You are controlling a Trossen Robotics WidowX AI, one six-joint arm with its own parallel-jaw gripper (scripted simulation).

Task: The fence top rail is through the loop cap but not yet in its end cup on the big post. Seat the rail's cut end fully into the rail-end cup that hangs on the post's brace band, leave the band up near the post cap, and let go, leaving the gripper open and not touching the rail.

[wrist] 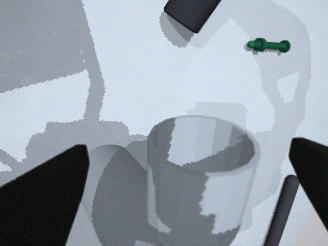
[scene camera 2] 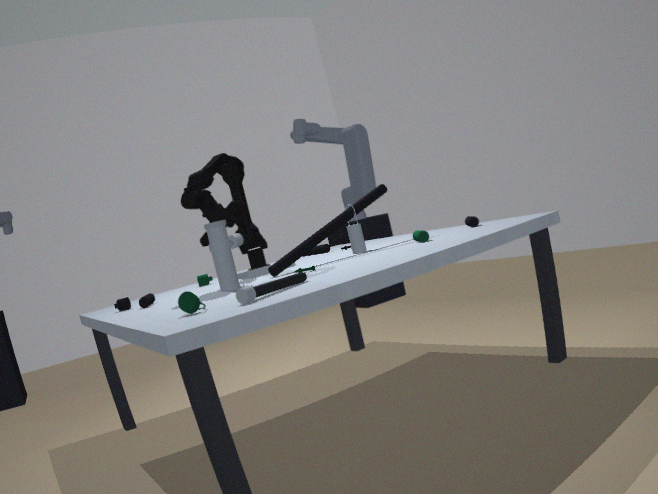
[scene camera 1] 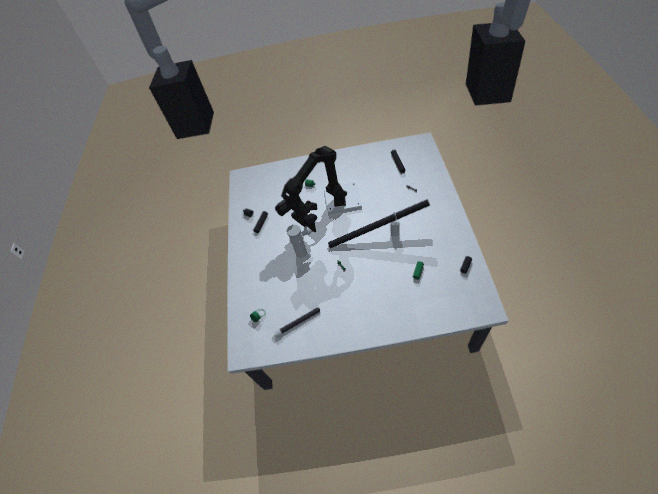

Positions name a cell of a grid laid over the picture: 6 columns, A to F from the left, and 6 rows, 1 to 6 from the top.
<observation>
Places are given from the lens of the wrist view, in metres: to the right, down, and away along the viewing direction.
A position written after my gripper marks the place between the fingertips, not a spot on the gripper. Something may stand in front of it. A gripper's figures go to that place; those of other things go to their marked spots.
my gripper (wrist: D4): 0.01, 0.01, 0.11
rail-end cup (wrist: D5): 0.02, 0.02, 0.12
</observation>
